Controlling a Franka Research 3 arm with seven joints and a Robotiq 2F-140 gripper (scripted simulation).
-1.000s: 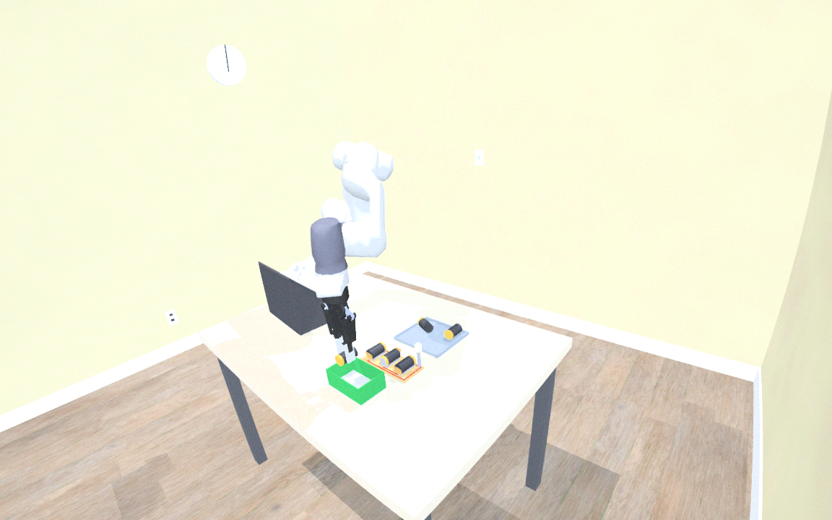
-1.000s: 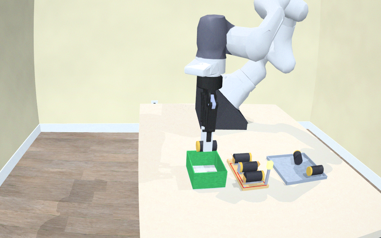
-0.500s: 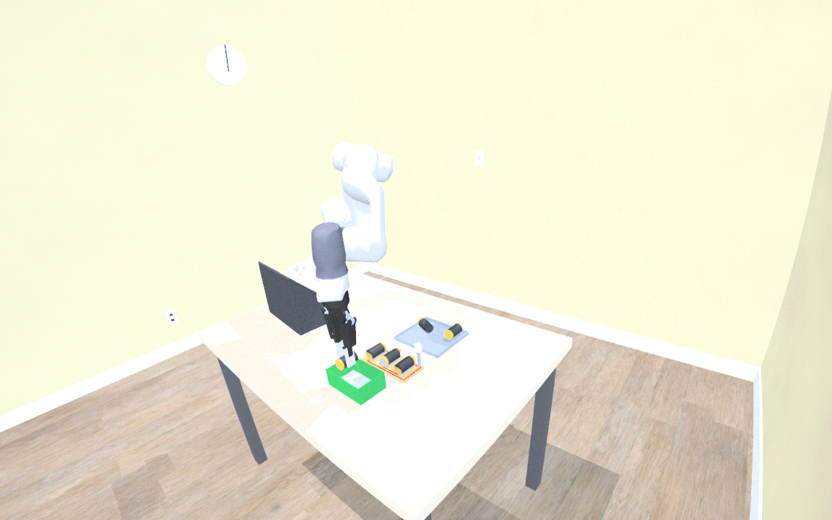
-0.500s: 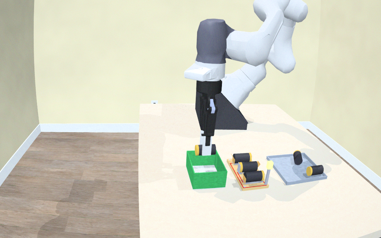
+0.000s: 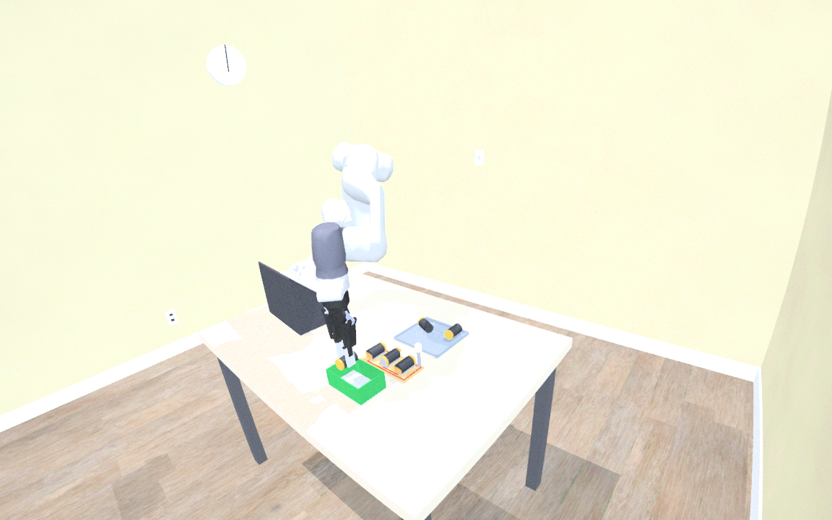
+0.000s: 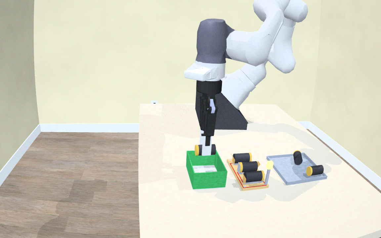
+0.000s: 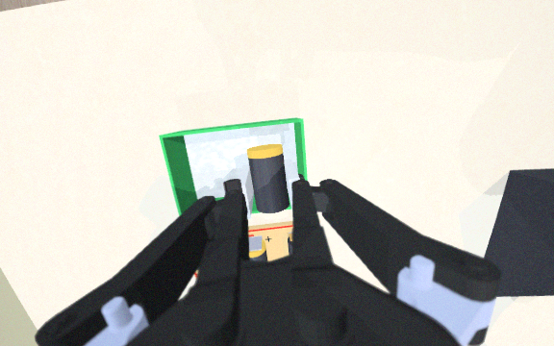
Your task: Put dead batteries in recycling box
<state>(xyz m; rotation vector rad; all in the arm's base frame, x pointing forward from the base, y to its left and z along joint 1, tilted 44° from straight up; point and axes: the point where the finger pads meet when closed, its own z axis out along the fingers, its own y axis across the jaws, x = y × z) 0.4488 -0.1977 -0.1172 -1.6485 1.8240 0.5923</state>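
Now: the green recycling box 3 cm ahead of my hand and 9 cm below it. The rest, counted from my hand: grey tray: 6 cm ahead, 34 cm to the left, 10 cm below.
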